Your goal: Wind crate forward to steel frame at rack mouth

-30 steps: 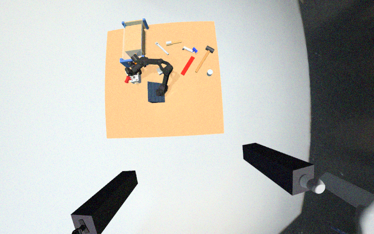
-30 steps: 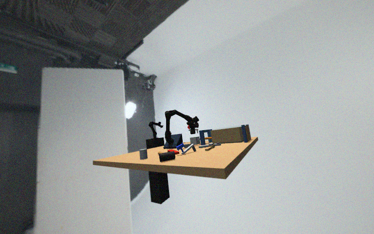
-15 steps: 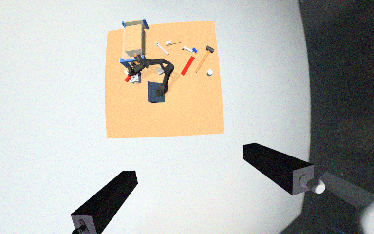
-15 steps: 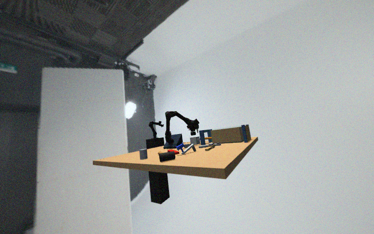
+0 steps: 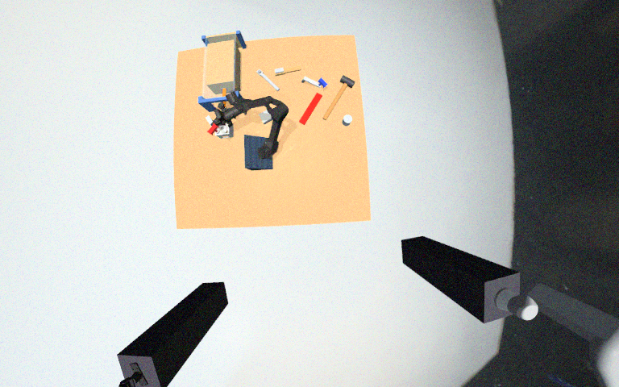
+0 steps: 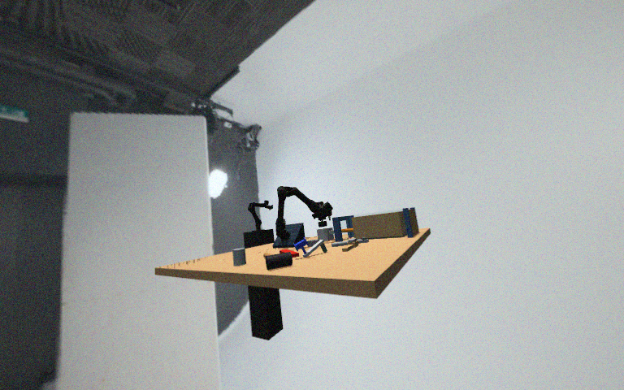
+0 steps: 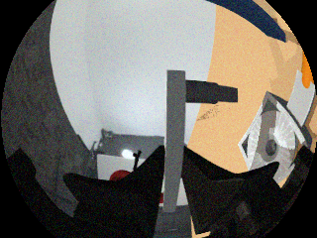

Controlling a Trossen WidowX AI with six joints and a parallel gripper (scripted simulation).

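The red knob lies 4 cm behind my gripper tip, 4 cm above it and 3 cm to the right of it. Also, from my gripper tip: winch 16 cm below, 3 cm to the right; then winch handle 1 cm to the right, 1 cm behind, 1 cm above; then blue steel frame 17 cm ahead, 9 cm below, 4 cm to the right.
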